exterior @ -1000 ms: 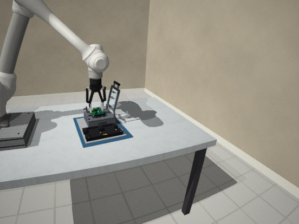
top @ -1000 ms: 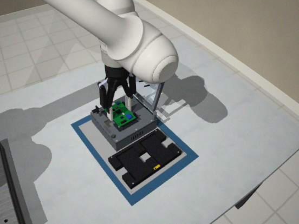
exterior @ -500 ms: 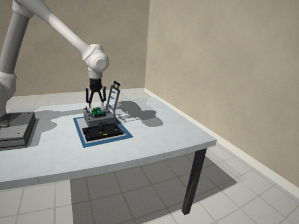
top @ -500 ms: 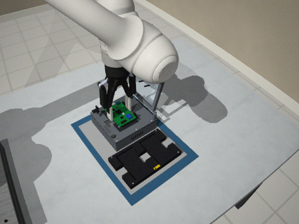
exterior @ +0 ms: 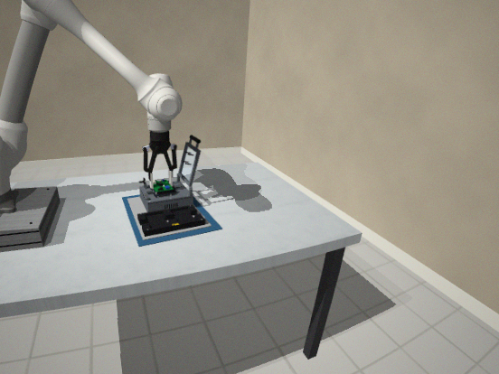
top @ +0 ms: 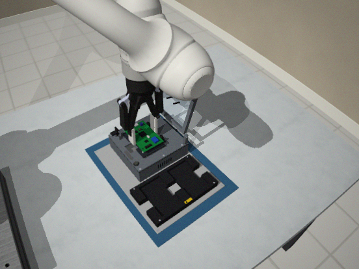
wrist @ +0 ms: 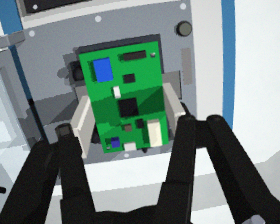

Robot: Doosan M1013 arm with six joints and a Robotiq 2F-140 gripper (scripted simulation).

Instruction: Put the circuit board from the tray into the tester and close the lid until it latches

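My gripper is now 20 mm above the green circuit board. The rest, counted from my hand: latch hook: 60 mm to the left, 60 mm behind, 20 mm below; then tester lid: 120 mm ahead, 70 mm above, 10 mm to the right.
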